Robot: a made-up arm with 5 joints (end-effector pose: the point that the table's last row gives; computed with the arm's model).
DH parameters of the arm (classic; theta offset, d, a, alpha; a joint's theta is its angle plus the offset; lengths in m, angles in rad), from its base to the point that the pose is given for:
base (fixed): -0.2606 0 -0.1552 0
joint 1: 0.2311 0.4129 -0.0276 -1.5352
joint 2: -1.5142 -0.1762 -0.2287 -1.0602
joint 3: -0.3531 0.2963 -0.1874 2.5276
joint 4: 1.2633 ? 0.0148 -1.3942
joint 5: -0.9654 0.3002 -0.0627 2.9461
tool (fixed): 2.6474 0.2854 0 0
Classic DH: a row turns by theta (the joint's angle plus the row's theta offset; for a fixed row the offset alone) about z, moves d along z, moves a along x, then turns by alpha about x.
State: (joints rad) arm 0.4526 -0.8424 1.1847 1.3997 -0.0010
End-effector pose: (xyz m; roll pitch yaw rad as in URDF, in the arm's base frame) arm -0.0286 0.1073 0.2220 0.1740 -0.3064 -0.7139
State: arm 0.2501 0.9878 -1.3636 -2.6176 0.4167
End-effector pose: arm -0.3608 -0.3076 0.0178 -2.4360 1.2025 2.9853
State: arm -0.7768 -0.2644 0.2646 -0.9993 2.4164
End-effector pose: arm -0.1328 0.0635 0.0345 -1.0723 -0.1178 2.1928
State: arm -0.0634 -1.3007 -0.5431 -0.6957 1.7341
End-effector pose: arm 0.2886 -0.1756 0.2733 1.8311 1.1711 -1.3149
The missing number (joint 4, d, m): 0.2535
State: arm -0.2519 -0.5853 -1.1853 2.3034 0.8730
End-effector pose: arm 0.0470 -0.2787 0.0975 2.0600 0.7232 1.5639
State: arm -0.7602 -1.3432 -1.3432 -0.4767 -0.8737
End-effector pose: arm -0.1341 -0.4244 0.5530 3.0407 -1.2415 1.9857
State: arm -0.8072 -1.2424 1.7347 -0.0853 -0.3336
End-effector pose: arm 0.0059 0.0037 0.3151 1.4936 0.2651 -0.4203
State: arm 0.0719 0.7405 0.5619 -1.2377 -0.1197
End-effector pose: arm -0.4903 0.0950 0.0978 -2.1600 1.1507 2.3667
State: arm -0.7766 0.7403 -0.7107 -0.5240 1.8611
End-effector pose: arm -0.5314 0.1560 0.0217 0.0626 -0.3240 2.7069
